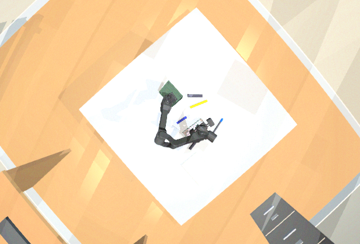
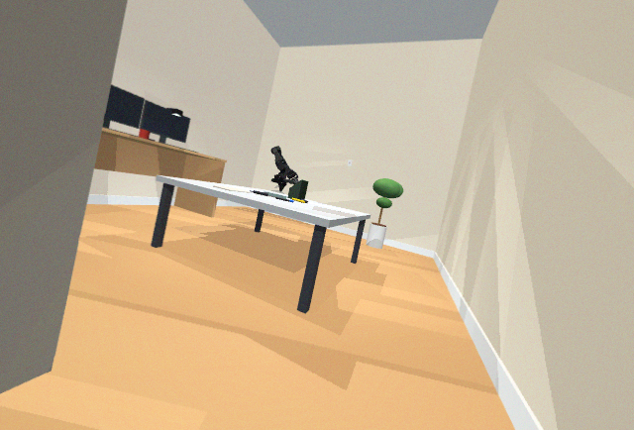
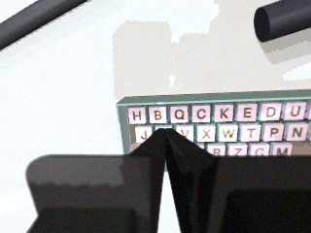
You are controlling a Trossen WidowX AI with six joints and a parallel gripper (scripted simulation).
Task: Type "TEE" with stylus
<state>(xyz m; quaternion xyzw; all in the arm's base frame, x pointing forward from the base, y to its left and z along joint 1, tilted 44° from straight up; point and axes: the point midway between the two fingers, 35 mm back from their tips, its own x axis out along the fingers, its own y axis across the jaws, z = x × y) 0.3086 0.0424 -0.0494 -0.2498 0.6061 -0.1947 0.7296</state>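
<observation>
Now: gripper tip 12 cm past the blue stylus, 7 cm to the left of it and 5 cm above it. Round my gripper tip: yellow rod: 16 cm behind, 8 cm to the left, 5 cm below; stylus tip: 12 cm behind, 4 cm to the right, 5 cm below; tan sheet: 28 cm ahead, 21 cm to the right, 5 cm below.
</observation>
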